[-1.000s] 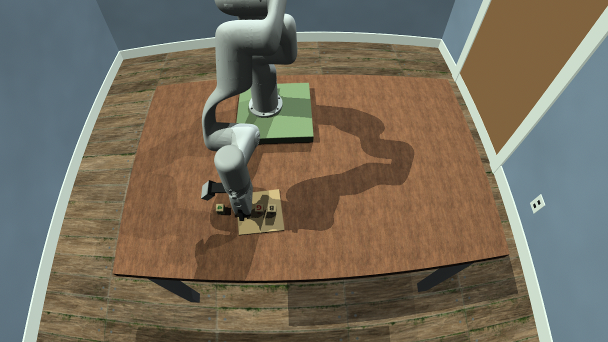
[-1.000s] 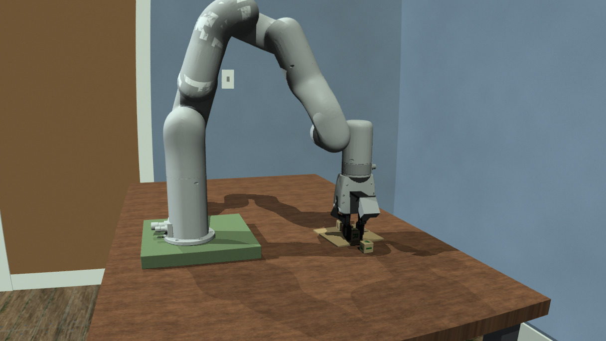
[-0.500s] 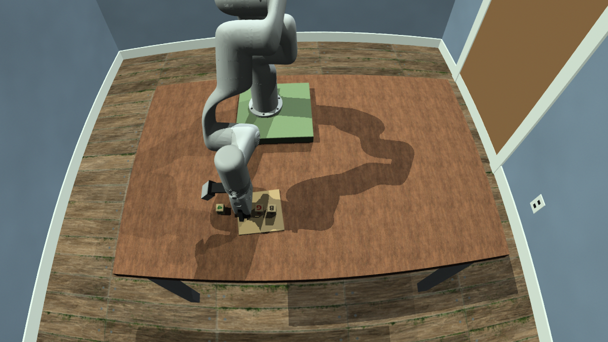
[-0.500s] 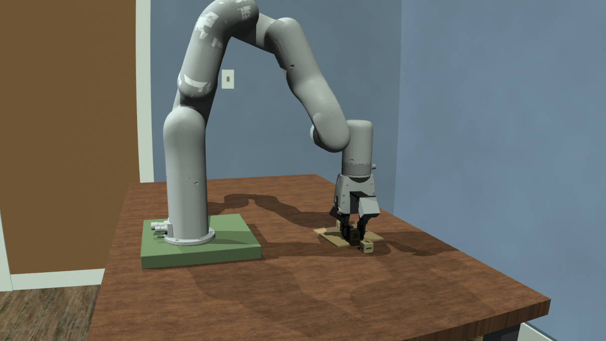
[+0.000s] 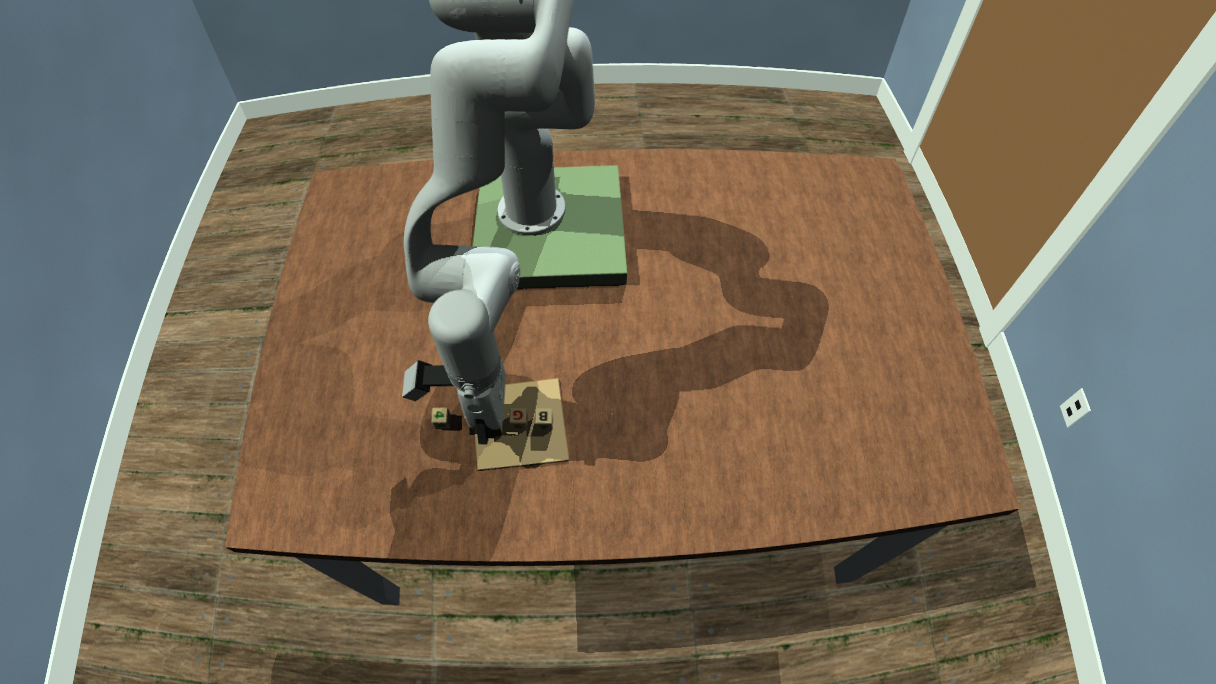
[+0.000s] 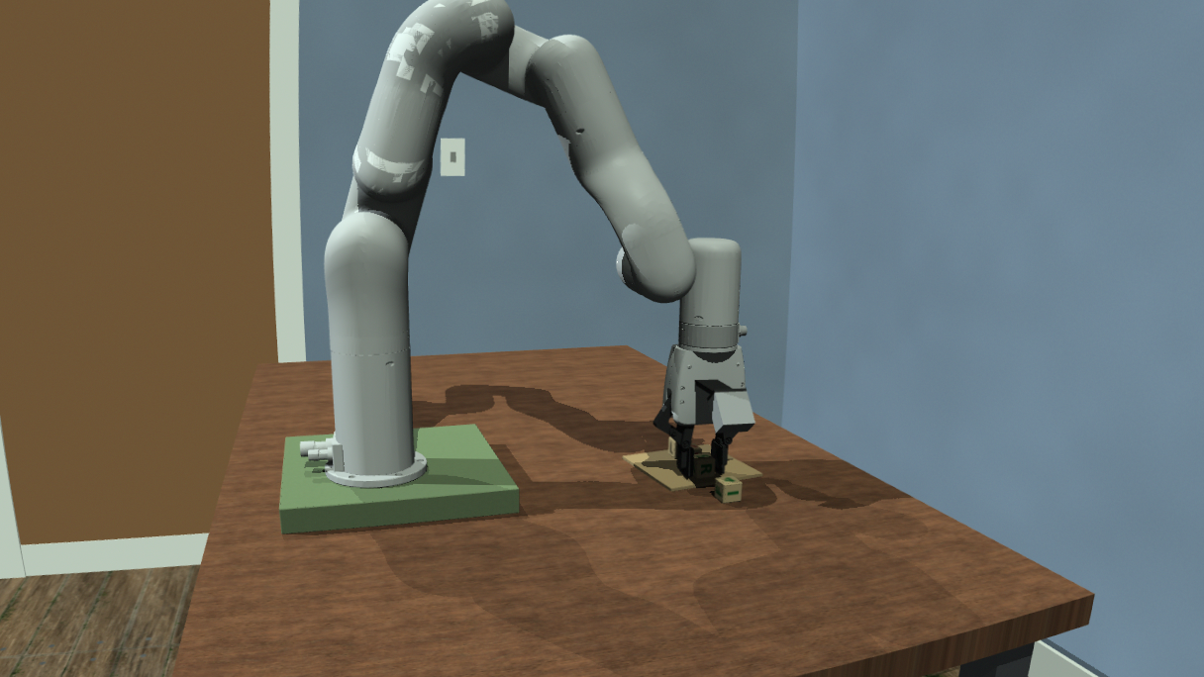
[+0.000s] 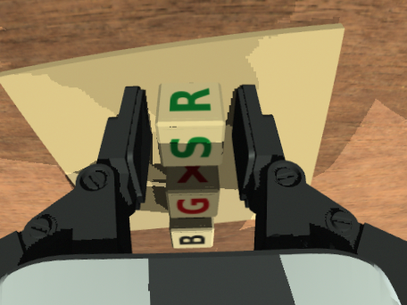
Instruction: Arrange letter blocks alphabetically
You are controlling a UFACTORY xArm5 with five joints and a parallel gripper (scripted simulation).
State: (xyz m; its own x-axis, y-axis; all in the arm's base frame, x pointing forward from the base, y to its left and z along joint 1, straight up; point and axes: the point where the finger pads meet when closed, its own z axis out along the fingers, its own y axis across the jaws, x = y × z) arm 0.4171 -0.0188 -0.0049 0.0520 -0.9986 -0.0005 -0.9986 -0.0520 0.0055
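Right now the tan mat is 40 mm to the left of my hand and 20 mm below it. From my hand the other things lie so: cream block: 80 mm to the right, 10 mm below.
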